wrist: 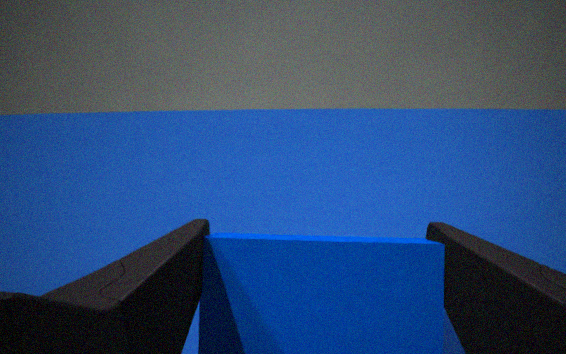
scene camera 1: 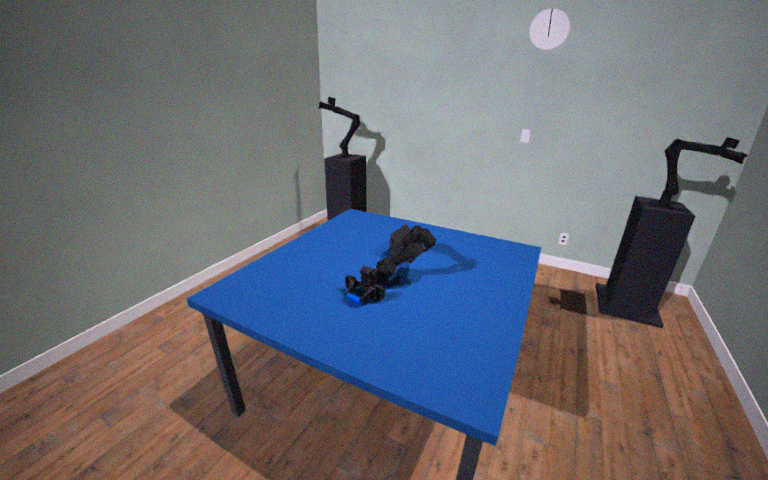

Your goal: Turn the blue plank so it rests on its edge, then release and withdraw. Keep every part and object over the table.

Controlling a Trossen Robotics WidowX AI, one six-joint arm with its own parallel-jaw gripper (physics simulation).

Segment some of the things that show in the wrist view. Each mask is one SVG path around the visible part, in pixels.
My gripper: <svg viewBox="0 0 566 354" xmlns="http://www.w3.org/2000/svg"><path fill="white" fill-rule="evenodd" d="M428 224L425 239L445 244L444 308L465 354L566 354L566 274L543 264L540 265L536 261L446 223L430 222ZM209 221L207 219L194 219L119 260L41 296L16 292L0 292L0 354L181 354L202 293L203 237L210 235Z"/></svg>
A blue plank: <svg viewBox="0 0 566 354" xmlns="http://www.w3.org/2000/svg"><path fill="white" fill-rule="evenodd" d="M203 237L198 354L443 354L445 244L425 238L213 233Z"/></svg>
